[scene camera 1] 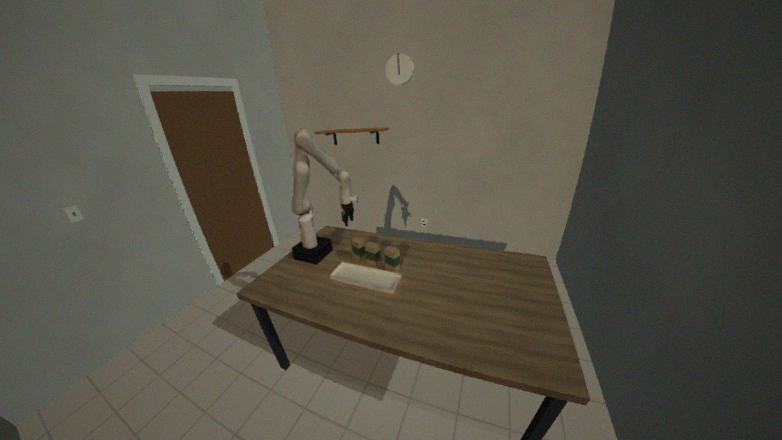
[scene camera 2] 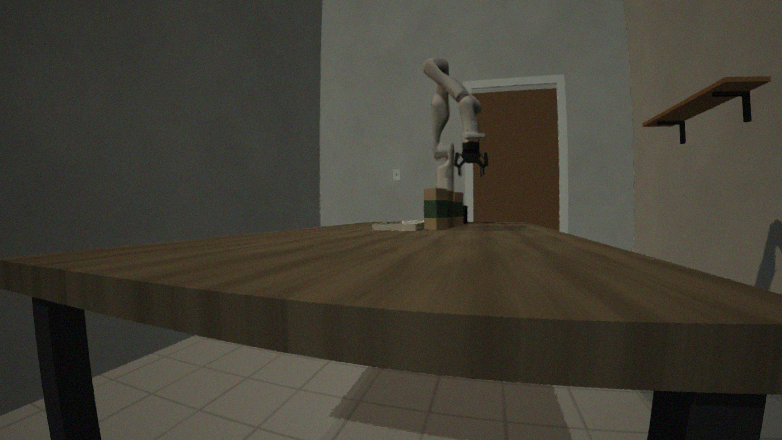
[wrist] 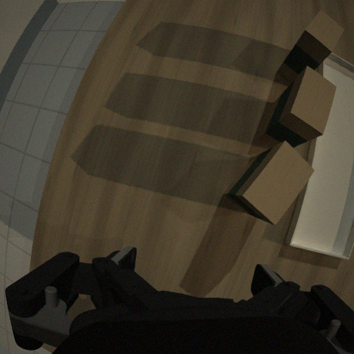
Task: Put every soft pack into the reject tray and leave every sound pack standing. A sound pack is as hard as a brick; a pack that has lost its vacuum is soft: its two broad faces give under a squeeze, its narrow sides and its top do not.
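Places are measured from the arm's base along level axes (x ahead, y left, z up), in centimetres.
Pixels of known places: gripper, fingertip midpoint: [scene camera 1: 349, 223] [scene camera 2: 471, 176]; arm's base, link origin: [scene camera 1: 311, 244].
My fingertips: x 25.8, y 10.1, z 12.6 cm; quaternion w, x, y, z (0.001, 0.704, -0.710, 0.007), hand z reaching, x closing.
Ahead of a thing's pixels: the offset from my fingertips to its top centre. Level surfaces: height alone.
Three tan packs with green bands stand upright in a row: the left pack @(dx +6.9, dy -9.4, dz -9.6 cm) [scene camera 1: 358, 248] [wrist: 278, 183] nearest the arm's base, the middle pack @(dx +17.8, dy -13.8, dz -11.6 cm) [scene camera 1: 372, 254] [wrist: 310, 101], and the right pack @(dx +31.3, dy -16.5, dz -7.5 cm) [scene camera 1: 392, 258] [scene camera 2: 438, 209] [wrist: 324, 31]. In scene camera 2 the right pack partly hides the others. Softness cannot be seen. The white reject tray @(dx +16.9, dy -27.3, dz -19.4 cm) [scene camera 1: 366, 277] [scene camera 2: 396, 226] [wrist: 326, 167] lies beside the row and is empty where it shows. My gripper [scene camera 1: 346, 221] [scene camera 2: 470, 171] [wrist: 194, 270] is open and empty, high above the table, off the left pack's end of the row and apart from all packs.
The arm's black base [scene camera 1: 312, 250] stands on the wooden table @(dz -21.6 cm) [scene camera 1: 464, 306] [scene camera 2: 382, 273] left of the packs. The table's back edge runs down the left of the wrist view. A shelf [scene camera 1: 352, 130] [scene camera 2: 710, 98] hangs on the wall behind. Long shadows of the packs lie on the table.
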